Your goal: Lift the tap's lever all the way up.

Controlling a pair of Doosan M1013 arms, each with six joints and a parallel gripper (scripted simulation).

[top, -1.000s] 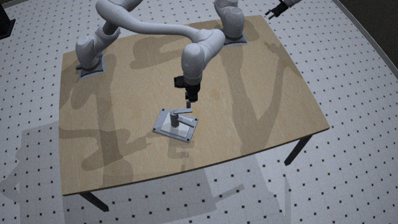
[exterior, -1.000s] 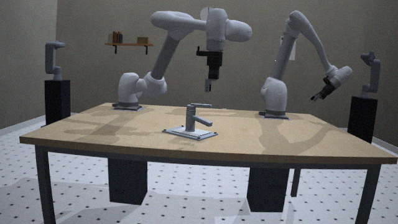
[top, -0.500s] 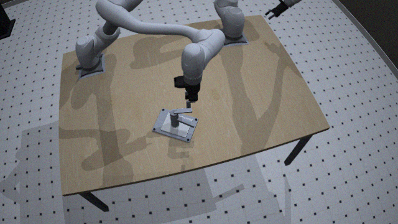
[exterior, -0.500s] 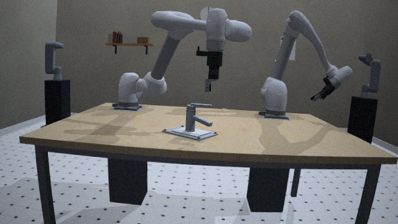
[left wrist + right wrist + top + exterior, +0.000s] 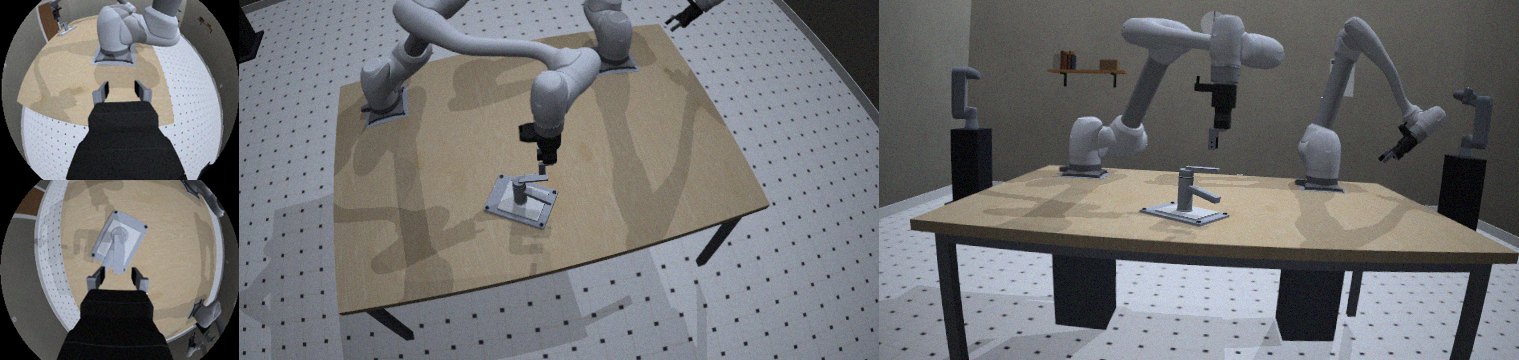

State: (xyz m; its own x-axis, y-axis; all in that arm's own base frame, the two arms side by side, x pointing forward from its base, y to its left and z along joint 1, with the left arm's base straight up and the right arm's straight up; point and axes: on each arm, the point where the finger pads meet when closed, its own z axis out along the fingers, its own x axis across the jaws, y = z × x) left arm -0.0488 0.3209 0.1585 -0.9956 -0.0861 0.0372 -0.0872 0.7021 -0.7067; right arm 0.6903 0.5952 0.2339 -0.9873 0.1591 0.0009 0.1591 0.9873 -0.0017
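Observation:
My right gripper is now 80 mm above the flat lever and 30 mm to the left of it. Round my right hand: plate 230 mm below, 80 mm to the right, 10 mm behind; then grey tap 120 mm below, 50 mm to the right.

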